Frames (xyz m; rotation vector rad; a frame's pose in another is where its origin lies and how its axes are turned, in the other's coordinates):
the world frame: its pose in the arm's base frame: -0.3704 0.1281 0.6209 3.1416 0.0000 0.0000
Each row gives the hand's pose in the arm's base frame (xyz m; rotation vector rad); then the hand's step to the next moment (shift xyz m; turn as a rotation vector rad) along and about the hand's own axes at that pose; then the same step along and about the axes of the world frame.
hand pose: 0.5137 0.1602 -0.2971 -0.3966 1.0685 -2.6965
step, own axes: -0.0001 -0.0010 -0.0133 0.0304 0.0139 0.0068
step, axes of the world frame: -0.0043 -0.0092 0.0086 -0.0250 0.0232 -0.0003
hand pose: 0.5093 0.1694 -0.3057 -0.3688 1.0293 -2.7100
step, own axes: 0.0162 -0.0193 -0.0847 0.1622 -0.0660 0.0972
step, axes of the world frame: -0.0436 -0.0618 0.0458 -0.1308 0.0588 -0.1398
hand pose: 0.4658 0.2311 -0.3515 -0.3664 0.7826 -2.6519
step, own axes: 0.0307 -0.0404 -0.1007 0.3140 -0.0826 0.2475
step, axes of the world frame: -0.0723 -0.0670 0.0548 -0.2215 0.1774 -0.2935
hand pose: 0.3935 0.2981 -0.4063 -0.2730 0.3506 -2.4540
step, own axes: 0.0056 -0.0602 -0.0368 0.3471 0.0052 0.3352
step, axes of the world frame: -0.0487 -0.0491 0.0151 -0.1731 0.2808 -0.3522
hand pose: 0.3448 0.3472 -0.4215 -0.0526 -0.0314 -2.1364
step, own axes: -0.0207 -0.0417 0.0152 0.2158 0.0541 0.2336
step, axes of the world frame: -0.0237 -0.0405 -0.0141 -0.0640 0.2008 -0.2442
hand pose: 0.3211 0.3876 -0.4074 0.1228 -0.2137 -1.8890
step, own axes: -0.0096 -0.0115 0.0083 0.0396 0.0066 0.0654
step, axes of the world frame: -0.0091 -0.0134 -0.0055 -0.0191 0.0339 -0.0662
